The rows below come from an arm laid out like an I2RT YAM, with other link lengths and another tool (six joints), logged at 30 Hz.
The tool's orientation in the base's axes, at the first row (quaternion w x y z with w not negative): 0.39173 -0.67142 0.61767 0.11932
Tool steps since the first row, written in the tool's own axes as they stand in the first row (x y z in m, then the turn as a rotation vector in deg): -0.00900 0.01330 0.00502 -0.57 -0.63 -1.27; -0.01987 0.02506 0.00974 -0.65 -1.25 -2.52; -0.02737 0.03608 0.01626 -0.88 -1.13 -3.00; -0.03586 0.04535 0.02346 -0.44 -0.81 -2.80; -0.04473 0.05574 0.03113 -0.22 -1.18 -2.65; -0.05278 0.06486 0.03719 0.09 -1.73 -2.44; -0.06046 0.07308 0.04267 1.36 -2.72 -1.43
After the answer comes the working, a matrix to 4 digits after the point.
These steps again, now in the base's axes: -0.01253 0.01093 -0.00257 0.05 -0.48 1.45; -0.02412 0.02293 -0.00316 0.20 -1.31 2.57; -0.03374 0.03362 -0.00684 -0.11 -1.45 2.99; -0.04174 0.04536 -0.00966 -0.25 -1.62 2.45; -0.05069 0.05778 -0.01298 0.19 -1.71 2.35; -0.05883 0.06842 -0.01528 0.83 -1.83 2.22; -0.06624 0.07834 -0.01708 2.33 -2.15 1.10
The tool's axes in the first row as the columns of a matrix, in the base's axes (rounded; the answer above uses it unrounded):
0.2085 -0.9229 0.3237
-0.7359 0.0699 0.6734
-0.6441 -0.3786 -0.6646

